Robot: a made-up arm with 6 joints.
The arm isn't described. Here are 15 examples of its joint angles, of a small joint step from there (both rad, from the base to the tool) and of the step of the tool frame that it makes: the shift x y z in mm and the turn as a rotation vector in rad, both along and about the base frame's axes.
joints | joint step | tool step
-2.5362 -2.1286 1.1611 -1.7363 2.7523 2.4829 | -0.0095 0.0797 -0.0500 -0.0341 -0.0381 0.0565 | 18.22 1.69 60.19 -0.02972 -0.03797 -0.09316
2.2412 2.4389 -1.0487 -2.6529 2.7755 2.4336 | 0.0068 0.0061 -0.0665 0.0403 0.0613 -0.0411 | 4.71 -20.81 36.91 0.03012 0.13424 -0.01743
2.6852 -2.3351 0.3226 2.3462 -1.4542 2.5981 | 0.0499 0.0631 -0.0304 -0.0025 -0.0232 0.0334 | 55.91 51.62 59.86 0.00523 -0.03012 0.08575
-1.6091 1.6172 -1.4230 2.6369 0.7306 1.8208 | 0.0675 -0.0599 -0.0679 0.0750 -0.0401 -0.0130 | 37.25 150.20 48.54 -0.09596 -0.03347 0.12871
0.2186 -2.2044 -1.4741 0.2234 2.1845 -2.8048 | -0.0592 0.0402 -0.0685 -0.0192 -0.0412 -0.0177 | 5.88 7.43 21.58 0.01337 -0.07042 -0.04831
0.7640 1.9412 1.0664 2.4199 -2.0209 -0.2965 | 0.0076 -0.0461 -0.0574 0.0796 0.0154 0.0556 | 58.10 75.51 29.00 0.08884 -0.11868 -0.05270
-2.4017 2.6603 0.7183 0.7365 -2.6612 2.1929 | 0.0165 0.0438 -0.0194 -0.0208 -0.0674 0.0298 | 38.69 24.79 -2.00 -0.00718 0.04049 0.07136
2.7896 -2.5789 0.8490 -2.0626 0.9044 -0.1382 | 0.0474 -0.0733 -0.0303 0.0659 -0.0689 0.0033 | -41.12 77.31 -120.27 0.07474 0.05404 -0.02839
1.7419 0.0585 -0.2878 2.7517 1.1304 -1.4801 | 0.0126 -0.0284 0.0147 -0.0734 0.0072 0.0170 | -1.26 -26.24 -4.61 0.01384 0.00142 -0.05575
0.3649 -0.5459 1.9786 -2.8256 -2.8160 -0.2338 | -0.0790 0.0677 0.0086 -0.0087 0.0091 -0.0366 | 52.67 -23.72 -42.59 0.00318 0.06863 -0.06792
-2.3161 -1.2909 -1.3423 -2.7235 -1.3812 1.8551 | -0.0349 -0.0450 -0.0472 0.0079 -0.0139 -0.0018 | -23.99 -83.37 -74.70 -0.06020 0.05316 -0.04492
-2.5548 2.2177 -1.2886 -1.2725 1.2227 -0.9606 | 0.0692 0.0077 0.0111 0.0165 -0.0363 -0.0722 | 36.26 -90.41 -18.90 0.07456 -0.03535 0.10794
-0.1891 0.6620 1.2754 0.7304 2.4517 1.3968 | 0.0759 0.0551 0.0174 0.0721 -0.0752 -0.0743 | 11.89 99.60 -78.79 0.10712 -0.03257 0.01062
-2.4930 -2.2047 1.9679 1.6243 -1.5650 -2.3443 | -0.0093 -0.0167 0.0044 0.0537 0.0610 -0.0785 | 6.25 -8.34 2.16 0.09848 -0.00238 0.02388
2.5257 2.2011 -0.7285 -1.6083 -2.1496 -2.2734 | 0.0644 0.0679 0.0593 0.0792 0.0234 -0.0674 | -29.99 -85.96 -133.46 -0.13562 0.00541 0.04478
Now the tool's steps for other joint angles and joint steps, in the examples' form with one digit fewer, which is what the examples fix.
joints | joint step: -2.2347 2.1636 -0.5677 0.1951 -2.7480 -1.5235 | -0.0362 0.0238 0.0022 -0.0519 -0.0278 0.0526
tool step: -27.3 34.9 -36.7 0.0595 0.0807 -0.0178
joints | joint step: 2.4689 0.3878 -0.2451 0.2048 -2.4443 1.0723 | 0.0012 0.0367 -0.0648 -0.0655 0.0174 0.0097
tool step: 4.0 -9.1 -4.7 0.0219 -0.0021 -0.0699
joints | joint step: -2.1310 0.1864 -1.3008 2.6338 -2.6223 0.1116 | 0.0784 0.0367 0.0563 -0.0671 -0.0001 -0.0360
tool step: -74.5 -28.8 59.3 0.0767 -0.0718 0.0477
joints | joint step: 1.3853 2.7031 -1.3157 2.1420 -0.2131 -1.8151 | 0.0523 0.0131 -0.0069 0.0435 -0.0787 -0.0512
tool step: -64.2 3.6 -18.4 -0.0593 0.0140 -0.0060
